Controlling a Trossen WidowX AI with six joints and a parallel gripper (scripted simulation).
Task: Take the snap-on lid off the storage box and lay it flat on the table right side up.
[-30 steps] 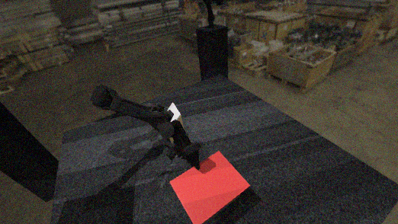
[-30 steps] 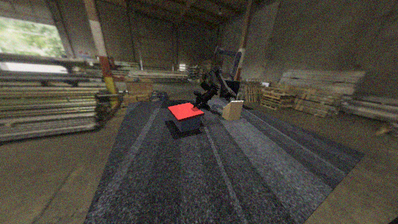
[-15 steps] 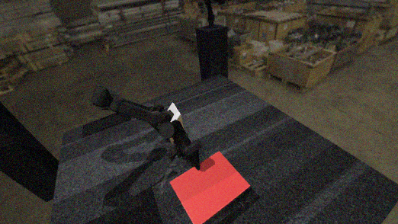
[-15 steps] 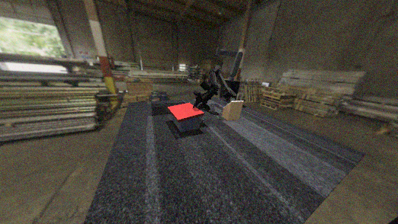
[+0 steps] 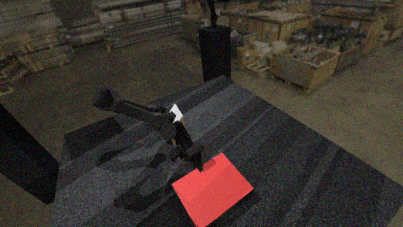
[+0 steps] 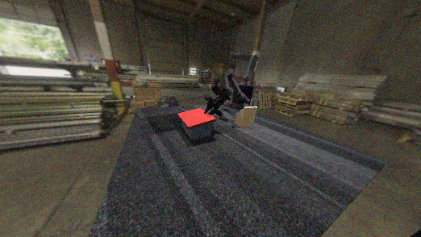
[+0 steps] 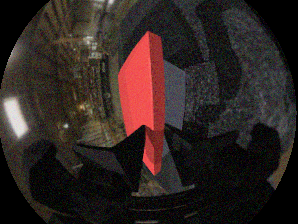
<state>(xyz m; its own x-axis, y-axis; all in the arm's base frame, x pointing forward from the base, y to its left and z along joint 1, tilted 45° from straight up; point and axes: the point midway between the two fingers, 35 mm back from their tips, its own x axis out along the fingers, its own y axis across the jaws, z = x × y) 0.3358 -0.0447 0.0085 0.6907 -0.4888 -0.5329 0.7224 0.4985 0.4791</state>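
My gripper tip is 80 mm short of the lid and 10 mm above it. From my gripper tip the other things lie so: storage box 70 mm ahead, 60 mm below.
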